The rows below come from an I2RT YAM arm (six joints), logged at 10 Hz.
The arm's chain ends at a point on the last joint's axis. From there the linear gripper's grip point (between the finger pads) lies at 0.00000 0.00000 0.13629 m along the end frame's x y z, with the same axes.
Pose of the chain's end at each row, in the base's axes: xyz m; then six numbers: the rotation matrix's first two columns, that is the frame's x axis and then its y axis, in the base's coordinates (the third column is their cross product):
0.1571 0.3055 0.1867 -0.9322 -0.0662 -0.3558 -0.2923 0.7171 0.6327
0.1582 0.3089 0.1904 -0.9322 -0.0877 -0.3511 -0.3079 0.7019 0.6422
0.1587 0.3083 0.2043 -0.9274 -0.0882 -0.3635 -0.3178 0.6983 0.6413
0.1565 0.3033 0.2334 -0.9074 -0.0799 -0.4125 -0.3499 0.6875 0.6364
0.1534 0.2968 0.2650 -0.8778 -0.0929 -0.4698 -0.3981 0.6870 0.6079
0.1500 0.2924 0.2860 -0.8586 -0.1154 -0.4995 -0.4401 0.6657 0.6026
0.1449 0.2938 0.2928 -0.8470 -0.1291 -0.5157 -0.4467 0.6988 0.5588
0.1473 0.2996 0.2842 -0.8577 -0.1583 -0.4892 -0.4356 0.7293 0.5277
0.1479 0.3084 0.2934 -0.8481 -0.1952 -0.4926 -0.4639 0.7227 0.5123
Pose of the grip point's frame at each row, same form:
0.1862 0.4001 0.0930 -0.9322 -0.0662 -0.3558 -0.2923 0.7171 0.6327
0.1841 0.4052 0.0975 -0.9322 -0.0877 -0.3511 -0.3079 0.7019 0.6422
0.1856 0.4051 0.1122 -0.9274 -0.0882 -0.3635 -0.3178 0.6983 0.6413
0.1882 0.4017 0.1446 -0.9074 -0.0799 -0.4125 -0.3499 0.6875 0.6364
0.1897 0.3950 0.1778 -0.8778 -0.0929 -0.4698 -0.3981 0.6870 0.6079
0.1858 0.3929 0.2012 -0.8586 -0.1154 -0.4995 -0.4401 0.6657 0.6026
0.1842 0.3897 0.2043 -0.8470 -0.1291 -0.5157 -0.4467 0.6988 0.5588
0.1845 0.3903 0.1895 -0.8577 -0.1583 -0.4892 -0.4356 0.7293 0.5277
0.1828 0.3988 0.1975 -0.8481 -0.1952 -0.4926 -0.4639 0.7227 0.5123

